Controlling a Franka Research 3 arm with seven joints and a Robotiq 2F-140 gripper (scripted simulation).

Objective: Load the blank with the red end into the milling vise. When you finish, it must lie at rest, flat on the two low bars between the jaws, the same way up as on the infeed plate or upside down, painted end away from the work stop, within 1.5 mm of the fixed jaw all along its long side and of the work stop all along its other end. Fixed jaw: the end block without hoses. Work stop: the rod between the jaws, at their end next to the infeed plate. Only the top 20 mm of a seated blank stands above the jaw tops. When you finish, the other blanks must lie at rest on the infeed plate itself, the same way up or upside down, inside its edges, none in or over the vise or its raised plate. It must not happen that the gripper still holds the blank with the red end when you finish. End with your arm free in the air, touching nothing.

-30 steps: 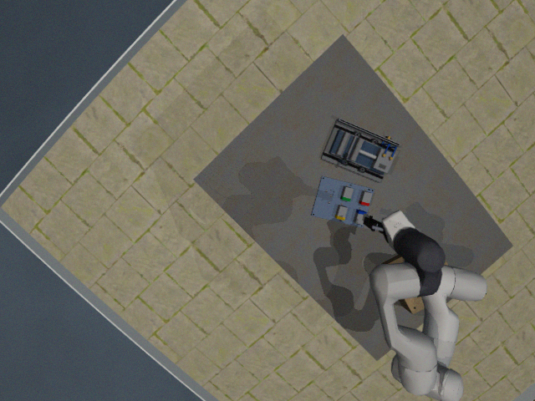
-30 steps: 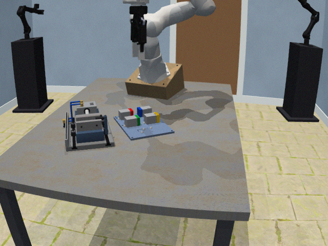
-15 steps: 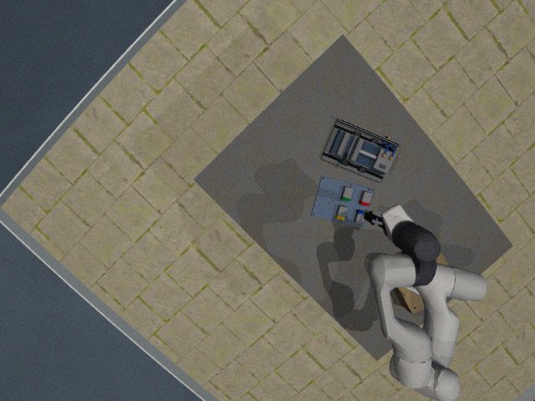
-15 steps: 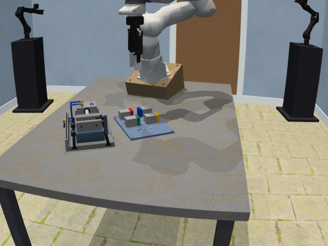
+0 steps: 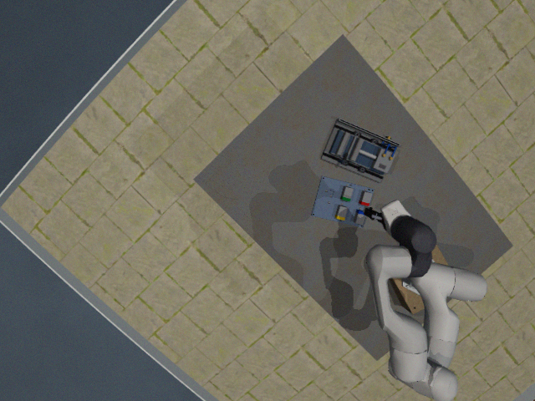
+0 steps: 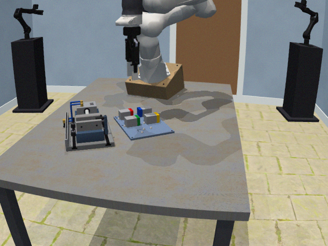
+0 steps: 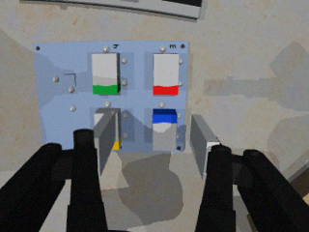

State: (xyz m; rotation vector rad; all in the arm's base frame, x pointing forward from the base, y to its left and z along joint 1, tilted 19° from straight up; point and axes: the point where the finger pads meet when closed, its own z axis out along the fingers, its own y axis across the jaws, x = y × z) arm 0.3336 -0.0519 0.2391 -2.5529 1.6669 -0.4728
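Right now the red-ended blank is 200 mm below my hand, 30 mm to the right of it and 10 mm behind it. From my hand the other things lie so: blue blank 200 mm below, 50 mm to the left, 40 mm behind; then green blank 200 mm below, 80 mm ahead; then yellow blank 200 mm below, 90 mm to the left, 40 mm ahead.
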